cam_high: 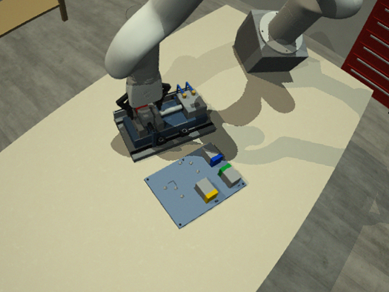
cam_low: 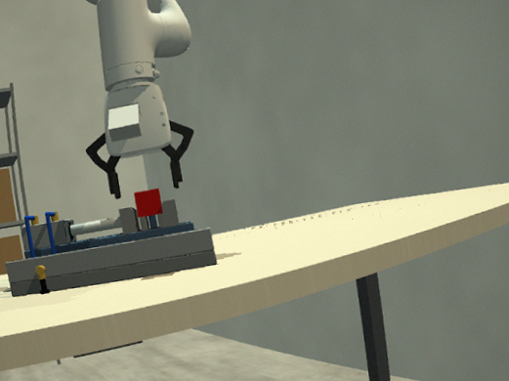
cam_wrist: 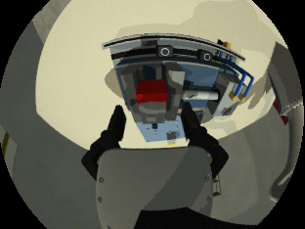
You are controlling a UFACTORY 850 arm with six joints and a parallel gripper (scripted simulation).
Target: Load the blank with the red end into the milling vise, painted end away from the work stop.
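The red-ended blank is 30 mm below my hand. The rest, counted from my hand: moving jaw (30 mm behind, 20 mm to the left, 50 mm below); hose-side block (150 mm behind, 70 mm to the left, 50 mm below); fixed jaw (30 mm ahead, 10 mm to the right, 50 mm below).
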